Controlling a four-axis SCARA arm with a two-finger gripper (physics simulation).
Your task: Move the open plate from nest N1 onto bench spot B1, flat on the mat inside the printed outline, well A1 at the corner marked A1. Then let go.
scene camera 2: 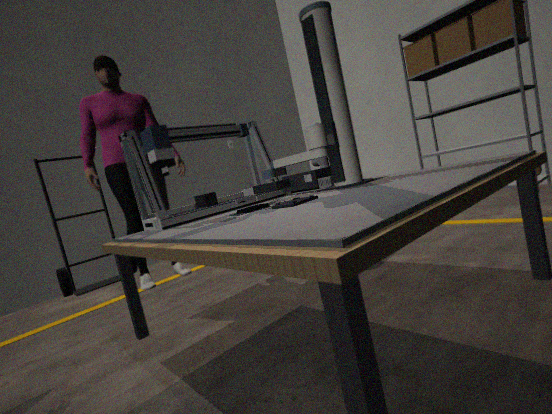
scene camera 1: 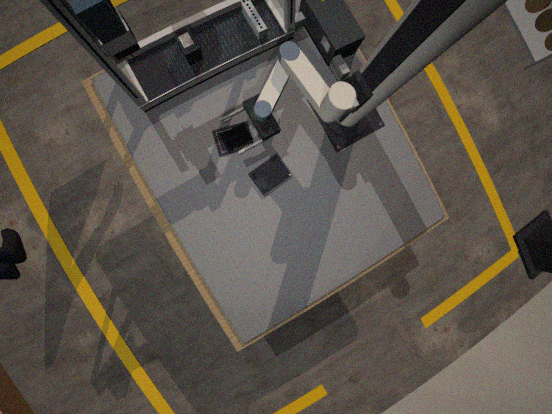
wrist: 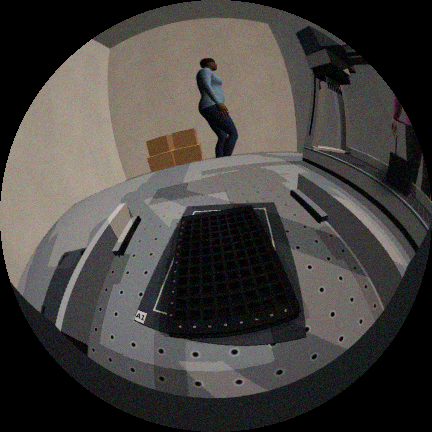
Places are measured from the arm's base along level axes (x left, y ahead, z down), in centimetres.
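Pixels of known places: gripper, between the fingertips: (scene camera 2: 245, 200) (scene camera 1: 229, 136) (wrist: 212, 194).
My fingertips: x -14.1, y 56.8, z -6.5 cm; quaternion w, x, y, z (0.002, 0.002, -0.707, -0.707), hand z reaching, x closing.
Ahead of a thing's pixels: the offset from my fingertips to its middle. "*": to the spot under its first point.
The black open plate {dx +0.0, dy -2.9, dz +4.3 cm} (wrist: 235, 270) (scene camera 1: 235, 138) (scene camera 2: 253, 208) lies on the dark mat of bench spot B1 {* dx -4.0, dy -7.8, dz +3.6 cm} (wrist: 295, 292). In the wrist view the plate looks turned against the white printed outline {* dx -5.3, dy -0.2, dz +5.0 cm} (wrist: 270, 230): it crosses the line at the far left and reaches past it at the front, while a gap shows along the near left. The A1 tag {* dx +7.2, dy -7.9, dz +5.0 cm} (wrist: 140, 316) is at the mat's front left corner, near the plate's front left corner; the plate's lettering is too small to read. My gripper (wrist: 212, 194) (scene camera 1: 241, 134) is wide open and empty above the plate, with a finger to either side.
A dark square nest {dx +22.8, dy -8.0, dz +4.4 cm} (scene camera 1: 270, 175) stands beside the B1 mat; its label is not legible. The gantry frame (scene camera 1: 215, 70) with a deck runs along the back of the bench. The arm's column (scene camera 2: 340, 100) rises at the bench's back. A dark box {* dx -21.4, dy -66.6, dz -6.2 cm} (scene camera 1: 335, 25) stands near it.
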